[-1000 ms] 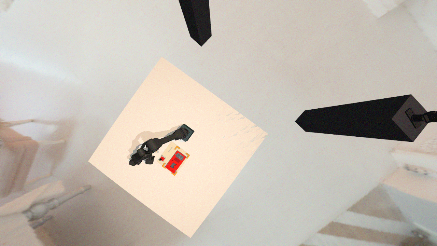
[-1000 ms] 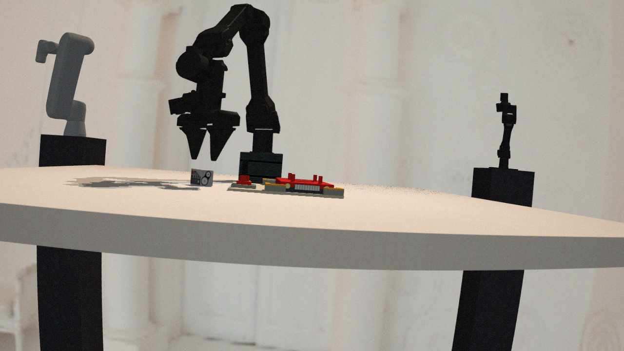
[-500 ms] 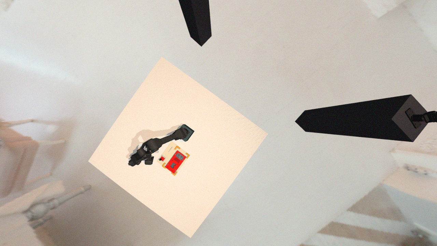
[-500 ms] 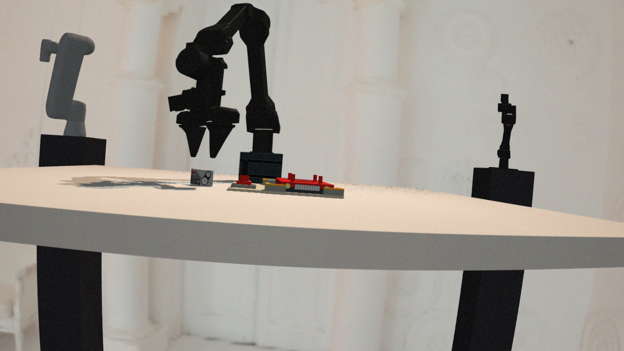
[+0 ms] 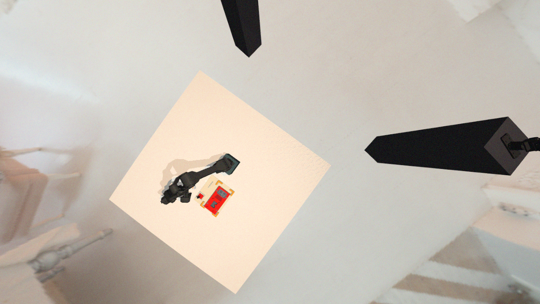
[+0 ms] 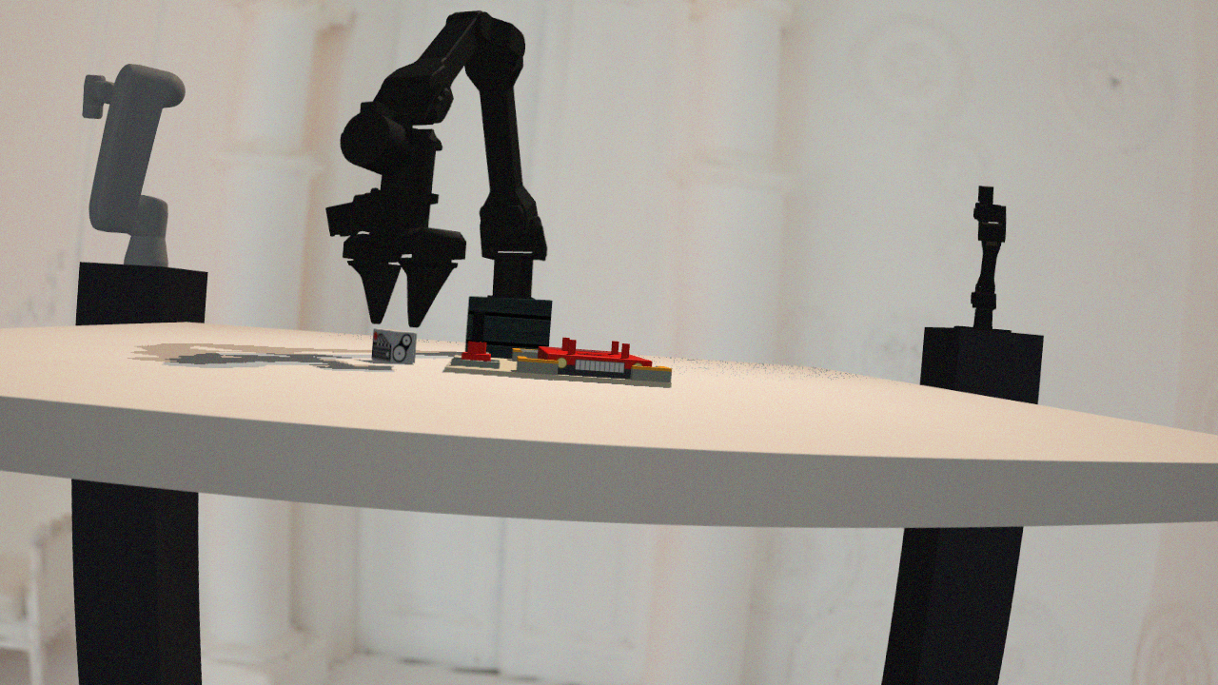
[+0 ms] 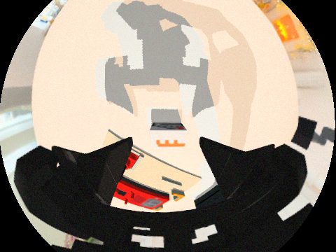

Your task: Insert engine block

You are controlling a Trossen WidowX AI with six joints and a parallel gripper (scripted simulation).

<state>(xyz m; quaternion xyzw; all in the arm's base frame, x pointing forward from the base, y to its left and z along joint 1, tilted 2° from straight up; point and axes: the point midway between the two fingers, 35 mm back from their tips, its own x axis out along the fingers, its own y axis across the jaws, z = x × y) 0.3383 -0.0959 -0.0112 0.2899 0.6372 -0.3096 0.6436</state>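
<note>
Right now my gripper tip is 10 mm past the engine block and 30 mm above it.
</note>
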